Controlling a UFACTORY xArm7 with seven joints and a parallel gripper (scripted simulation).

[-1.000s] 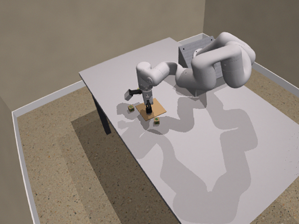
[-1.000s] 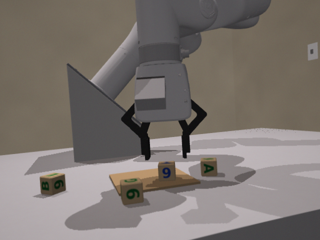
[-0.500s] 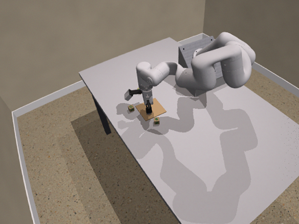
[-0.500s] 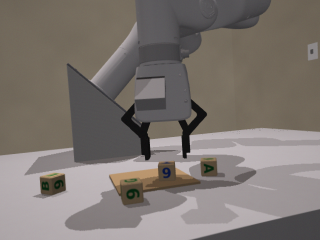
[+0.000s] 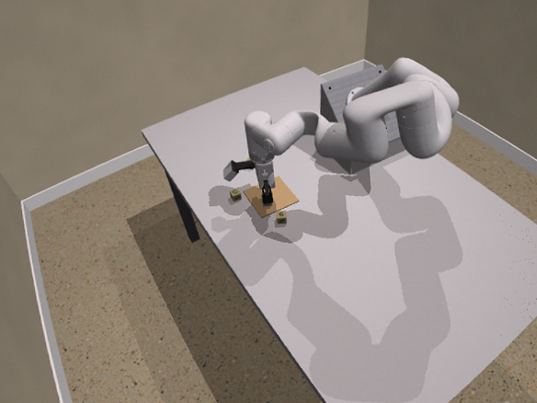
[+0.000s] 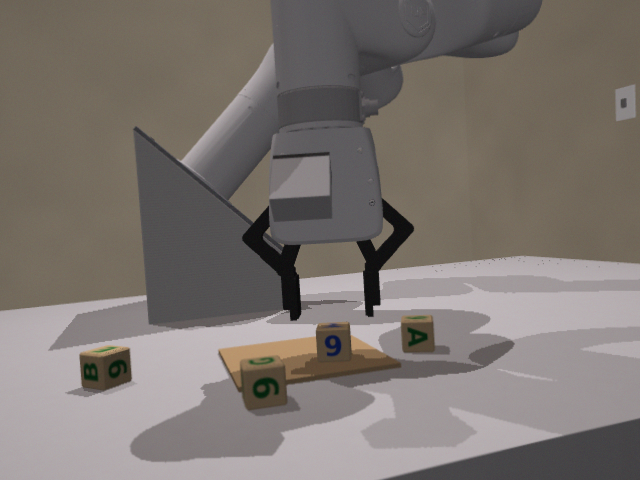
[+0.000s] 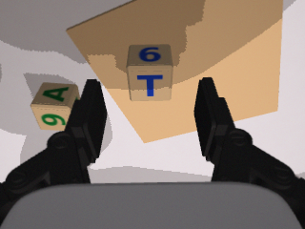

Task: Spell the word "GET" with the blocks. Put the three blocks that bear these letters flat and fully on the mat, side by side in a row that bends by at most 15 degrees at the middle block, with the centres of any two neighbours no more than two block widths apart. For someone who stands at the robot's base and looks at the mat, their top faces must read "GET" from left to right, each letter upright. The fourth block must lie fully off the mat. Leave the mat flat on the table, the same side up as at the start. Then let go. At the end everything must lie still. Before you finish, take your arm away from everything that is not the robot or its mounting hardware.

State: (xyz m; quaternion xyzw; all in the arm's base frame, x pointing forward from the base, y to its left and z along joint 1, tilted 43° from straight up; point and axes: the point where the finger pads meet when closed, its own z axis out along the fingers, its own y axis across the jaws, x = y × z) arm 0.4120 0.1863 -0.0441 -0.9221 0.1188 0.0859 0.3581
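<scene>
Now: hand 6 cm above the tan mat, 3 cm to the left of it and 2 cm past it. Round my hand: wooden block: 8 cm to the right, 8 cm ahead, 4 cm below.
</scene>
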